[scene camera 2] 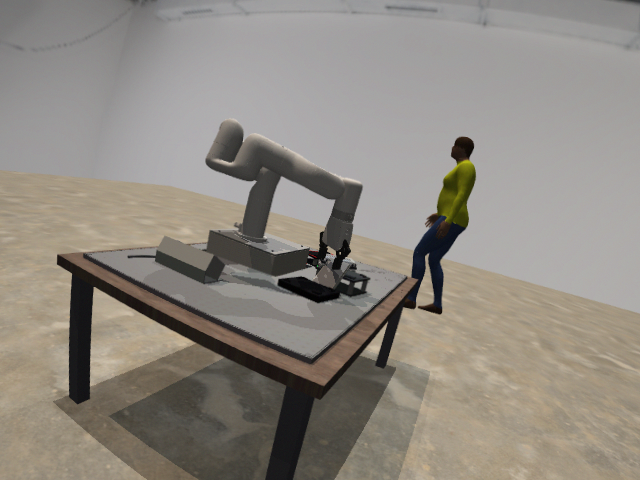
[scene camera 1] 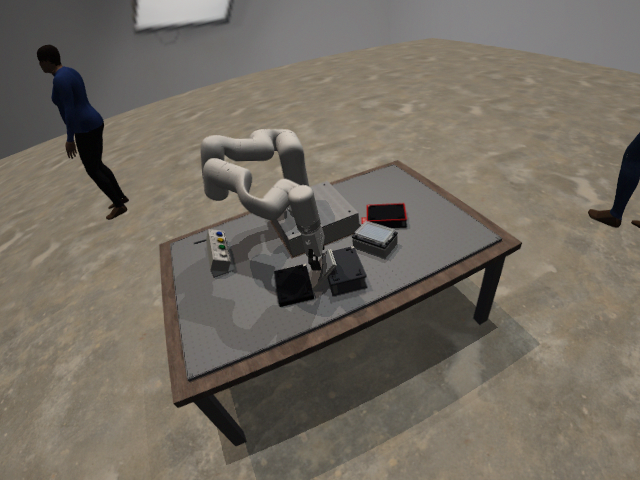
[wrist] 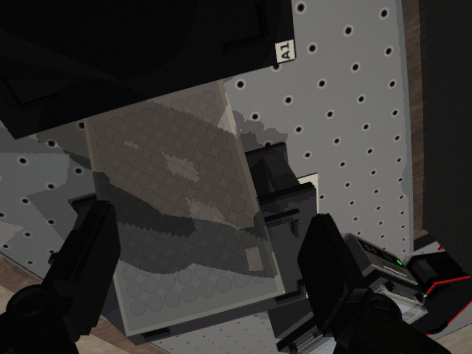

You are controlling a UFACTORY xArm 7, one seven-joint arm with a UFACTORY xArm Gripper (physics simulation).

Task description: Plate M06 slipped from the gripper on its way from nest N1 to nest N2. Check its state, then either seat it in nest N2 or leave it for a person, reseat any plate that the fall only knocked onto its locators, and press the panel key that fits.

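Frame: origin at the arm's base, x ahead, y right, z down, level; millimetres.
Seen in the pictures: gripper, fingertip midpoint: [scene camera 2: 328, 263] [scene camera 1: 318, 259] [wrist: 214, 231]; arm's base, origin of the base link: [scene camera 2: 251, 237].
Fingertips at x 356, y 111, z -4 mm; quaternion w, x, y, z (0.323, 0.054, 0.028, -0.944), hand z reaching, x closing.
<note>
Pixels of each thing's middle, then the offset from my fingertips to it. "spot": a spot on its surface instead.
- clear-lidded plate with round wells, body centre: [wrist: 177, 198] [scene camera 2: 330, 274] [scene camera 1: 321, 269] dx +18, dy +3, dz +34 mm
- black A1 block, body centre: [scene camera 2: 308, 287] [scene camera 1: 293, 283] dx -18, dy +105, dz +72 mm
- dark raised nest, body centre: [wrist: 203, 255] [scene camera 1: 343, 269] [scene camera 2: 341, 279] dx +46, dy -68, dz +54 mm
- key panel, body centre: [scene camera 2: 189, 257] [scene camera 1: 217, 249] dx -357, dy +288, dz +44 mm
- grey device, surface spot: [scene camera 1: 373, 245] spot: dx +21, dy -214, dz +38 mm
- clear plate, body centre: [wrist: 359, 335] [scene camera 1: 374, 231] [scene camera 2: 338, 258] dx -22, dy -252, dz +18 mm
- red-edged black tray, body centre: [wrist: 429, 300] [scene camera 1: 386, 215] [scene camera 2: 321, 258] dx -129, dy -389, dz +63 mm
A clear-lidded plate with round wells [scene camera 1: 329, 262] [scene camera 2: 326, 275] [wrist: 175, 185] stands tilted between the black A1 block [scene camera 1: 293, 284] [scene camera 2: 308, 288] [wrist: 150, 55] and a dark raised nest [scene camera 1: 348, 264] [scene camera 2: 356, 283] [wrist: 289, 240]. Its marking is not readable, nor is the nest's label. My gripper [scene camera 1: 315, 259] [scene camera 2: 332, 252] [wrist: 214, 231] is open and empty, with its fingers at either side of the plate in the wrist view. The plate's underside is hidden. The key panel [scene camera 1: 219, 258] [scene camera 2: 188, 260] bears blue, yellow, green and pale keys.
A grey device [scene camera 1: 373, 245] with a small green light in the wrist view carries another clear plate [scene camera 1: 375, 233]. A red-edged black tray [scene camera 1: 386, 212] stands behind it. The arm's base box [scene camera 1: 338, 224] [scene camera 2: 258, 253] is behind the nest. People stand away from the table [scene camera 1: 310, 338].
</note>
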